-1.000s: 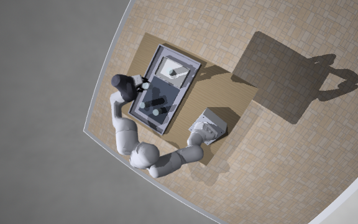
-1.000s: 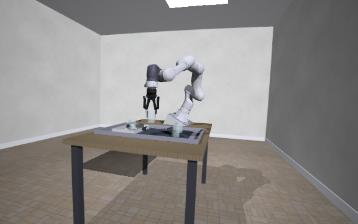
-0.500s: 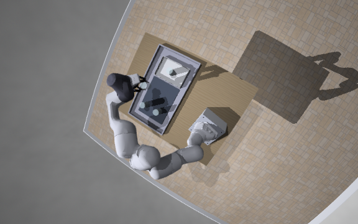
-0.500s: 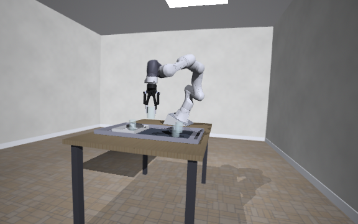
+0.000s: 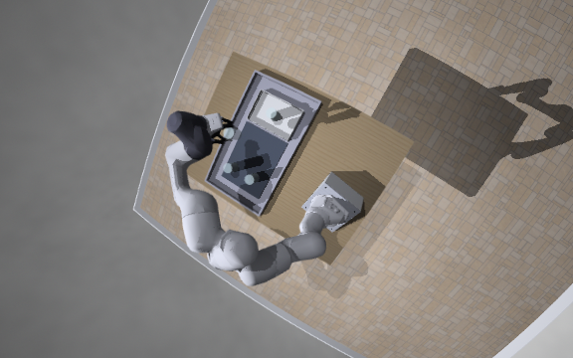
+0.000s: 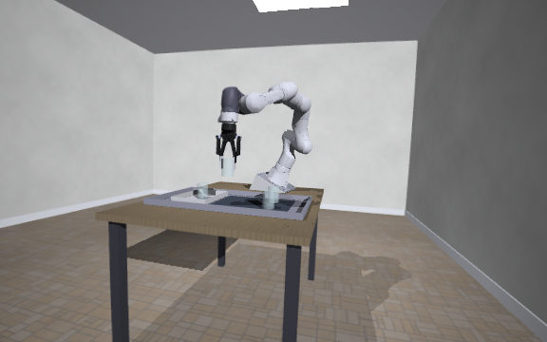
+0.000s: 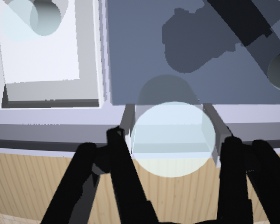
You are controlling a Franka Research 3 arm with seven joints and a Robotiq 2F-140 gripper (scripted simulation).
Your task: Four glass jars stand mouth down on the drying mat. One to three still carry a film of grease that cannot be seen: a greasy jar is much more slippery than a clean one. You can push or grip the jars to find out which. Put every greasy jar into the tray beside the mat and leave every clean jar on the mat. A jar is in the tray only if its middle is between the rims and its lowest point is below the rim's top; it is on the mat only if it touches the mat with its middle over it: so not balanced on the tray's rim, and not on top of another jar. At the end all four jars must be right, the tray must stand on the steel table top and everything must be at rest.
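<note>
The white tray is 80 mm behind my hand, 210 mm to the right of it and 210 mm below it. The rest, counted from my hand: dark drying mat: 110 mm behind, 110 mm to the left, 220 mm below.
</note>
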